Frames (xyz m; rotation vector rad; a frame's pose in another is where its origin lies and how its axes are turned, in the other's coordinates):
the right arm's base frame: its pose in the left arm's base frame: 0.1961 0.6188 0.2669 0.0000 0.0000 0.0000
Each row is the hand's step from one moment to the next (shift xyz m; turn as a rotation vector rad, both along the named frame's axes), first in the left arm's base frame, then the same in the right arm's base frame.
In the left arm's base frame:
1: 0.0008 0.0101 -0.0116 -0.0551 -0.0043 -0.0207
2: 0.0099 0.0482 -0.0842 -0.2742 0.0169 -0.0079
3: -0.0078 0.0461 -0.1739 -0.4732 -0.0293 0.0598
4: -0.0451 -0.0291 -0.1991 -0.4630 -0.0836 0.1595
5: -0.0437 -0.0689 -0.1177 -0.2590 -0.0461 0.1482
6: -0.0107 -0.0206 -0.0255 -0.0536 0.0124 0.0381
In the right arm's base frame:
1: 0.0008 0.0101 -0.0116 -0.0551 -0.0043 -0.0207
2: 0.0099 0.0482 -0.0842 -0.2742 0.0169 -0.0079
3: -0.0078 0.0461 -0.1739 -0.4732 -0.0293 0.0598
4: -0.0451 -0.0291 -0.1991 -0.4630 -0.0836 0.1595
5: -0.0437 -0.0689 -0.1177 -0.2590 -0.0461 0.1482
6: -0.0107 -0.0206 -0.0255 -0.0536 0.0124 0.0381

